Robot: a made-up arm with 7 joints. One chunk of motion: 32 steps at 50 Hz.
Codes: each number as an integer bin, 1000 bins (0 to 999) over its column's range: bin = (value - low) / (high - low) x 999, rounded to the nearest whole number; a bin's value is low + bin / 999 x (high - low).
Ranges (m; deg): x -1..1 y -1..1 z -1..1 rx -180..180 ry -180..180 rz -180..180
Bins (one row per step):
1: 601 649 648 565 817 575
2: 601 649 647 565 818 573
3: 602 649 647 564 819 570
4: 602 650 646 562 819 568
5: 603 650 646 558 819 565
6: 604 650 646 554 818 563
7: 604 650 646 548 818 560
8: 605 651 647 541 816 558
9: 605 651 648 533 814 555
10: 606 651 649 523 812 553
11: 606 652 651 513 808 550
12: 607 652 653 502 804 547
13: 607 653 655 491 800 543
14: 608 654 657 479 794 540
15: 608 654 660 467 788 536
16: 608 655 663 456 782 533
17: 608 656 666 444 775 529
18: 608 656 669 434 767 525
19: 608 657 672 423 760 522
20: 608 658 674 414 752 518
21: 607 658 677 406 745 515
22: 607 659 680 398 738 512
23: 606 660 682 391 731 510
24: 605 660 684 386 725 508
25: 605 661 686 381 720 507
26: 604 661 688 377 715 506
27: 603 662 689 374 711 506
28: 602 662 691 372 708 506
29: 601 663 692 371 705 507
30: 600 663 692 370 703 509
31: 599 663 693 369 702 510
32: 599 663 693 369 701 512
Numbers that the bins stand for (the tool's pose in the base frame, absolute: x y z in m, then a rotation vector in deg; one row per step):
1: 0.2032 0.2993 0.2973 23.60 114.41 27.21
2: 0.2032 0.2993 0.2953 23.60 114.77 26.49
3: 0.2052 0.2993 0.2953 23.24 115.14 25.41
4: 0.2052 0.3013 0.2933 22.52 115.14 24.68
5: 0.2072 0.3013 0.2933 21.08 115.14 23.60
6: 0.2092 0.3013 0.2933 19.64 114.77 22.88
7: 0.2092 0.3013 0.2933 17.48 114.77 21.80
8: 0.2112 0.3033 0.2953 14.95 114.05 21.08
9: 0.2112 0.3033 0.2973 12.07 113.33 20.00
10: 0.2132 0.3033 0.2993 8.47 112.61 19.28
11: 0.2132 0.3053 0.3033 4.86 111.17 18.20
12: 0.2152 0.3053 0.3073 0.90 109.73 17.12
13: 0.2152 0.3073 0.3113 -3.06 108.29 15.68
14: 0.2172 0.3093 0.3153 -7.39 106.13 14.59
15: 0.2172 0.3093 0.3213 -11.71 103.96 13.15
16: 0.2172 0.3113 0.3273 -15.68 101.80 12.07
17: 0.2172 0.3133 0.3333 -20.00 99.28 10.63
18: 0.2172 0.3133 0.3393 -23.60 96.40 9.19
19: 0.2172 0.3153 0.3453 -27.57 93.87 8.11
20: 0.2172 0.3173 0.3493 -30.81 90.99 6.67
21: 0.2152 0.3173 0.3554 -33.69 88.47 5.59
22: 0.2152 0.3193 0.3614 -36.58 85.95 4.50
23: 0.2132 0.3213 0.3654 -39.10 83.42 3.78
24: 0.2112 0.3213 0.3694 -40.90 81.26 3.06
25: 0.2112 0.3233 0.3734 -42.70 79.46 2.70
26: 0.2092 0.3233 0.3774 -44.14 77.66 2.34
27: 0.2072 0.3253 0.3794 -45.23 76.22 2.34
28: 0.2052 0.3253 0.3834 -45.95 75.14 2.34
29: 0.2032 0.3273 0.3854 -46.31 74.05 2.70
30: 0.2012 0.3273 0.3854 -46.67 73.33 3.42
31: 0.1992 0.3273 0.3874 -47.03 72.97 3.78
32: 0.1992 0.3273 0.3874 -47.03 72.61 4.50

